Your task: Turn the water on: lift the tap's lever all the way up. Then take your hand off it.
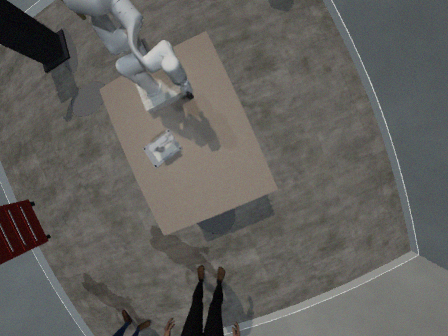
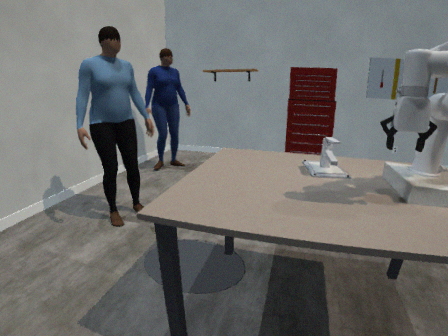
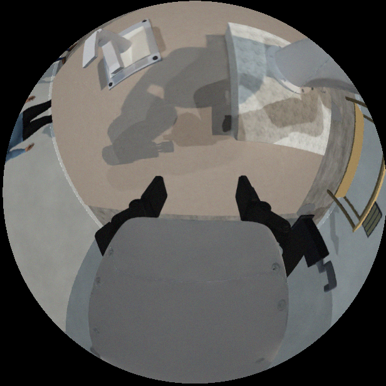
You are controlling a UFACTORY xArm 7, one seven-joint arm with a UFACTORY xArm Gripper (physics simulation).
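Seen in the pictures: gripper, fingertip midpoint: (image 2: pixel 403 150); arm's base at its link origin: (image 1: pixel 152 87) (image 2: pixel 423 172).
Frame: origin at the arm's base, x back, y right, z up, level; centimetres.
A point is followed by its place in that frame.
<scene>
The white tap (image 1: pixel 162 148) {x -40.4, y 8.1, z -1.4 cm} (image 2: pixel 327 153) {x -39.3, y 5.5, z 2.6 cm} (image 3: pixel 116 41) stands upright on its pale base plate, which lies flat on the table (image 1: pixel 215 175) {x -69.8, y -18.6, z -6.4 cm} (image 2: pixel 240 200) {x -67.2, y -35.8, z -6.4 cm} (image 3: pixel 75 135). The tap's lever (image 2: pixel 332 140) {x -38.1, y 2.1, z 9.2 cm} (image 3: pixel 90 48) is a short flat bar at the top and looks near level; its exact tilt is hard to tell. The spout (image 2: pixel 331 161) {x -37.8, y -1.7, z 1.0 cm} (image 3: pixel 112 58) sticks out below it. My gripper (image 1: pixel 188 95) {x -17.7, y -23.2, z 12.7 cm} (image 2: pixel 405 149) {x -17.7, y -23.2, z 12.7 cm} (image 3: pixel 199 185) is open and empty, fingers pointing down. It hangs above the table beside the arm's base, well apart from the tap.
The arm's pale base block (image 2: pixel 407 186) {x -11.4, y -16.4, z -1.3 cm} (image 3: pixel 280 117) stands on the table near the tap. Two people (image 2: pixel 111 95) (image 2: pixel 166 100) stand on the floor beyond the table. A red tool cabinet (image 2: pixel 311 112) stands at the wall, under and right of a wall shelf (image 2: pixel 230 70).
</scene>
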